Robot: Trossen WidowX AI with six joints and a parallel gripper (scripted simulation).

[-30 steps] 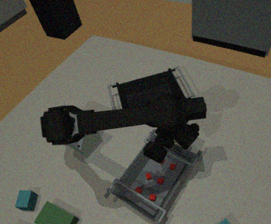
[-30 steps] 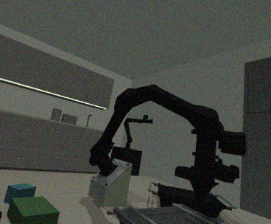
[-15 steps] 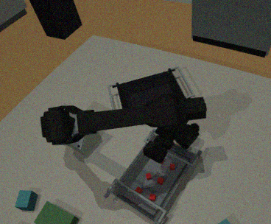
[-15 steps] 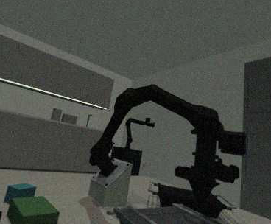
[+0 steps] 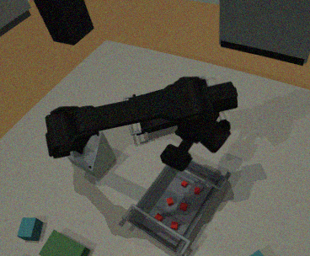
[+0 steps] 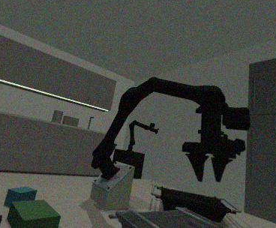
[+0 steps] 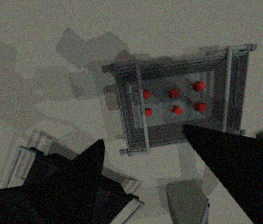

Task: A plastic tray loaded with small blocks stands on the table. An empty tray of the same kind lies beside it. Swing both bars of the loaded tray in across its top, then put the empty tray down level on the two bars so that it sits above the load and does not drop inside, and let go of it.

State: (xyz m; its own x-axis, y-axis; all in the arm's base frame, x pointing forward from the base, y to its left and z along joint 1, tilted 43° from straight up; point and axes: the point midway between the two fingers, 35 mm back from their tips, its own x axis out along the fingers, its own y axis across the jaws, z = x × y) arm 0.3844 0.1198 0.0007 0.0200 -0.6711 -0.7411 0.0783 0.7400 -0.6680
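Now: the dark tray 20 cm behind my gripper tip, 22 cm to the left of it and 12 cm below it. From my gripper tip the other things lie so: green block (23 cm behind, 38 cm to the right, 14 cm below).
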